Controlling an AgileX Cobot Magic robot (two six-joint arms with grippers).
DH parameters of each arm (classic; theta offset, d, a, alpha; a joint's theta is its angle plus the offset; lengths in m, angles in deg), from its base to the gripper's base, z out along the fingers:
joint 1: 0 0.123 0 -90
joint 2: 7.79 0 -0.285 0
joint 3: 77.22 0 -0.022 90
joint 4: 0 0.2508 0 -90
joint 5: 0 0 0.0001 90
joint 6: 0 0.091 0 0
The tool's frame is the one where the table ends.
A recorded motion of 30 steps. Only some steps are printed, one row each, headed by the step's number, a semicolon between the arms.
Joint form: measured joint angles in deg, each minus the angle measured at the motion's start. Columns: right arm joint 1, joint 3, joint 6, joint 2, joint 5, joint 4; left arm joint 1, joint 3, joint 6, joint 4, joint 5, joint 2.
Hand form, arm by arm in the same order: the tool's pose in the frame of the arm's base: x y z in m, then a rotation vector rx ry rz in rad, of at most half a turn. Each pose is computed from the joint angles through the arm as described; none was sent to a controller.
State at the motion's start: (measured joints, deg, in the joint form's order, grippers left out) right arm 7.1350 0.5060 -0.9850 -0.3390 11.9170 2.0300; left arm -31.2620 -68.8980 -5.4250 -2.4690 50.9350 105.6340
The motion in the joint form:
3: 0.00 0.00 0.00 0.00 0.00 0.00; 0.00 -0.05 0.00 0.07 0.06 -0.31
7: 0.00 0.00 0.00 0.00 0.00 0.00; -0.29 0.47 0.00 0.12 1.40 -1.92
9: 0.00 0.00 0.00 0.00 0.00 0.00; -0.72 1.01 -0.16 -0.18 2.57 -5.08
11: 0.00 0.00 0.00 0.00 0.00 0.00; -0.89 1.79 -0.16 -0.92 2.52 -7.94
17: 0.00 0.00 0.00 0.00 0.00 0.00; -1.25 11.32 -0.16 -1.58 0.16 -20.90
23: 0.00 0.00 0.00 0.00 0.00 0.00; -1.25 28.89 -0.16 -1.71 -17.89 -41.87
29: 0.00 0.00 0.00 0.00 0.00 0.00; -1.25 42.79 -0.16 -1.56 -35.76 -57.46
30: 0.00 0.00 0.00 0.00 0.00 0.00; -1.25 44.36 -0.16 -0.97 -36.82 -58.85
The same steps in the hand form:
3: 0.0552 0.0076 0.1916 -0.0962 1.6930 0.1125; 0.2972 -0.1839 0.1831 0.6404 2.9555 -0.1126
7: 0.0552 0.0076 0.1916 -0.0962 1.6930 0.1125; 0.2914 -0.1824 0.1904 0.6506 2.9577 -0.1108
9: 0.0552 0.0076 0.1916 -0.0962 1.6930 0.1125; 0.2831 -0.1808 0.2066 0.6502 2.9346 -0.1305
11: 0.0552 0.0076 0.1916 -0.0962 1.6930 0.1125; 0.2763 -0.1788 0.2199 0.6386 2.9034 -0.1637
17: 0.0552 0.0076 0.1916 -0.0962 1.6930 0.1125; 0.2328 -0.1543 0.2465 0.6190 2.8098 -0.2218
23: 0.0552 0.0076 0.1916 -0.0962 1.6930 0.1125; 0.1756 -0.1162 0.2620 0.5260 2.4522 -0.3555
29: 0.0552 0.0076 0.1916 -0.0962 1.6930 0.1125; 0.1371 -0.0894 0.2580 0.4434 2.1206 -0.4469
30: 0.0552 0.0076 0.1916 -0.0962 1.6930 0.1125; 0.1329 -0.0863 0.2544 0.4482 2.1027 -0.4420

